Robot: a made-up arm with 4 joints. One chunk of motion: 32 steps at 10 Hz.
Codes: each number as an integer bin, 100 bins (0 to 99) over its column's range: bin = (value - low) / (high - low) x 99, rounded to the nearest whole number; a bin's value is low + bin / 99 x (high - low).
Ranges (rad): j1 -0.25..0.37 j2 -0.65..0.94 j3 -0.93..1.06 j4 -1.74..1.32
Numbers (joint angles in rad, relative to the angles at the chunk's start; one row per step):
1: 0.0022 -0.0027 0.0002 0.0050
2: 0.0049 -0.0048 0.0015 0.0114
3: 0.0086 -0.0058 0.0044 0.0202
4: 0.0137 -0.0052 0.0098 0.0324
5: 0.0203 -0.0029 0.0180 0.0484
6: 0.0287 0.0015 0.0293 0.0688
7: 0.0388 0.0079 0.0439 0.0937
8: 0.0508 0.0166 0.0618 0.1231
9: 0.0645 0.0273 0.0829 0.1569
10: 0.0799 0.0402 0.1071 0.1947
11: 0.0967 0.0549 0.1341 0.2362
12: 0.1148 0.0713 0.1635 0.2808
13: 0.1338 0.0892 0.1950 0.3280
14: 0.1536 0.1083 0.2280 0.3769
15: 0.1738 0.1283 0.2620 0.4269
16: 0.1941 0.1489 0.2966 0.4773
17: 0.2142 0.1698 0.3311 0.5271
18: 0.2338 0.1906 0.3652 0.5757
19: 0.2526 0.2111 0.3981 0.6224
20: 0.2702 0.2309 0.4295 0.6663
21: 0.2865 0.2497 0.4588 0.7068
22: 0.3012 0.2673 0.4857 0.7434
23: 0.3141 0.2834 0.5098 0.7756
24: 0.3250 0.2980 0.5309 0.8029
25: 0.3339 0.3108 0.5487 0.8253
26: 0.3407 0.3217 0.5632 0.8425
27: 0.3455 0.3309 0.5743 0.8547
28: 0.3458 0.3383 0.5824 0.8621
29: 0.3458 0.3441 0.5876 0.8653
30: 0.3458 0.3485 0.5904 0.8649
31: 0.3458 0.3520 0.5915 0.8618
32: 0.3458 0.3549 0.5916 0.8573
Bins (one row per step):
1: 40 40 46 56
2: 41 40 46 57
3: 41 40 46 57
4: 42 40 47 57
5: 43 40 47 58
6: 45 41 48 59
7: 46 41 48 59
8: 48 42 49 60
9: 50 42 50 61
10: 53 43 52 63
11: 55 44 53 64
12: 58 45 54 65
13: 61 46 56 67
14: 64 47 58 68
15: 68 48 59 70
16: 71 50 61 72
17: 74 51 63 73
18: 77 52 64 75
19: 80 54 66 76
20: 83 55 68 78
21: 86 56 69 79
22: 88 57 70 80
23: 90 58 72 81
24: 92 59 73 82
25: 93 60 74 83
26: 94 61 74 84
27: 95 61 75 84
28: 95 62 75 84
29: 95 62 75 84
30: 95 62 76 84
31: 95 62 76 84
32: 95 63 76 84

